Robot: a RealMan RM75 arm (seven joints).
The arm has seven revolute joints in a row. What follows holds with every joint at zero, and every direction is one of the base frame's. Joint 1 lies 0.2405 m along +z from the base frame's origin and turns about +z. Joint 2 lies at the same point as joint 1 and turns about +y. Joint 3 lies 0.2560 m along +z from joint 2 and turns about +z. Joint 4 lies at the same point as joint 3 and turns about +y. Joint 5 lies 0.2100 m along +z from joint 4 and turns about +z. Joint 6 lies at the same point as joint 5 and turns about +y. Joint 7 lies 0.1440 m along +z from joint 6 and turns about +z. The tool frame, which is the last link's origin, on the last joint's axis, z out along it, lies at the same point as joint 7; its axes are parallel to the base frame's.
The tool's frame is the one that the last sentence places.
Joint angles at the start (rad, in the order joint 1, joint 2, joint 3, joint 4, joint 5, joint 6, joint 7): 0.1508, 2.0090, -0.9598, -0.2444, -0.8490, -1.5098, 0.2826
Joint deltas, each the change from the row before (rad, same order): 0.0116, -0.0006, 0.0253, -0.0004, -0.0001, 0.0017, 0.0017; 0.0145, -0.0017, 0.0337, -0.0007, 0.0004, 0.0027, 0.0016; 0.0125, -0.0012, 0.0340, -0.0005, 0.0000, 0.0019, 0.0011; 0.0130, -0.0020, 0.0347, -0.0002, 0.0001, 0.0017, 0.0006; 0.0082, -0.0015, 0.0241, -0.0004, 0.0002, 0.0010, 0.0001
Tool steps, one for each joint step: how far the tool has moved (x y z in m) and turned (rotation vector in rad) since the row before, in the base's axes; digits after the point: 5 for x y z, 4 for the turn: -0.00060, 0.00479, 0.00437, 0.0219, 0.0039, -0.0007; -0.00041, 0.00596, 0.00628, 0.0299, 0.0042, -0.0022; -0.00014, 0.00496, 0.00608, 0.0300, 0.0048, -0.0034; -0.00011, 0.00495, 0.00649, 0.0309, 0.0044, -0.0032; 0.00008, 0.00305, 0.00463, 0.0218, 0.0028, -0.0026
